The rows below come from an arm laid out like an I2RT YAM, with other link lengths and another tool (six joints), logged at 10 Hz.
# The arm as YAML. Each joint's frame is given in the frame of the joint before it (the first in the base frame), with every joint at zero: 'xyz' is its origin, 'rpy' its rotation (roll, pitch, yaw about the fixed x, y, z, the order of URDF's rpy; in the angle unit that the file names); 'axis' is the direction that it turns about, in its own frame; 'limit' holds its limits. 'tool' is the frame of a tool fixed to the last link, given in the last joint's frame.
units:
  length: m
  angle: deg
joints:
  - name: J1
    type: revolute
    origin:
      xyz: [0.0, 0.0, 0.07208]
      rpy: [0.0, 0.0, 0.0]
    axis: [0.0, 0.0, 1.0]
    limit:
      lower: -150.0
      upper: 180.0
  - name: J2
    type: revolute
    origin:
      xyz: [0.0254, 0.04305, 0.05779]
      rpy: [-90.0, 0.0, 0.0]
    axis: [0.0, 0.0, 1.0]
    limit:
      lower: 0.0
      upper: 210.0
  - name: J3
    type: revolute
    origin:
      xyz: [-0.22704, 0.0, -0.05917]
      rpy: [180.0, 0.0, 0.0]
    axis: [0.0, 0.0, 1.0]
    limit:
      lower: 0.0
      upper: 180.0
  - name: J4
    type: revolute
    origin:
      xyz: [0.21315, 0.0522, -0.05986]
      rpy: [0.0, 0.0, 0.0]
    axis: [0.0, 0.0, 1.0]
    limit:
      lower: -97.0
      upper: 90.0
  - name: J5
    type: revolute
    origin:
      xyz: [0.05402, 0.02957, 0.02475]
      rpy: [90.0, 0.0, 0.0]
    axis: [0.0, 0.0, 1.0]
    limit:
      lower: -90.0
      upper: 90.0
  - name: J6
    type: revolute
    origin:
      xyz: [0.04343, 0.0, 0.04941]
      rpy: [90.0, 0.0, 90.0]
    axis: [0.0, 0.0, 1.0]
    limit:
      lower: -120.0
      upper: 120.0
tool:
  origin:
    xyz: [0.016, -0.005, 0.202]
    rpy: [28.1, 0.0, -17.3]
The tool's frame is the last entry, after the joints.
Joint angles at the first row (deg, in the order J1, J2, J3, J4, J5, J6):
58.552 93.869 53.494 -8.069 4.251 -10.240
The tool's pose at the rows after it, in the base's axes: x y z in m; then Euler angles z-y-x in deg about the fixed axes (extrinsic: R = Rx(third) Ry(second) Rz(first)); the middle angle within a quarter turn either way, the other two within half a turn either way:
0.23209 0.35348 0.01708 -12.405 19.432 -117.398
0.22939 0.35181 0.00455 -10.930 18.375 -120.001
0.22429 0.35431 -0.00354 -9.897 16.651 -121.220
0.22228 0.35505 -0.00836 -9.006 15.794 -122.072
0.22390 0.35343 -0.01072 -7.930 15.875 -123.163
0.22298 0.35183 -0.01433 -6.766 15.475 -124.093
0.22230 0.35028 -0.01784 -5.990 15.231 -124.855
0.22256 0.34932 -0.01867 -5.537 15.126 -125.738
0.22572 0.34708 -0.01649 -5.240 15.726 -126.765
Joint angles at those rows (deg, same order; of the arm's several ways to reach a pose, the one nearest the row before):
58.561 96.036 55.339 -10.361 4.162 -10.195
58.459 98.585 57.040 -12.225 3.652 -10.255
58.404 100.417 58.384 -13.401 2.241 -10.525
58.201 101.627 59.438 -14.376 1.402 -10.543
57.853 102.608 60.870 -15.951 1.318 -10.156
57.507 103.432 61.772 -17.171 0.737 -9.866
57.312 104.125 62.294 -17.879 0.462 -9.671
57.284 104.755 63.476 -19.301 0.584 -9.580
57.251 105.117 65.027 -21.224 1.424 -9.338

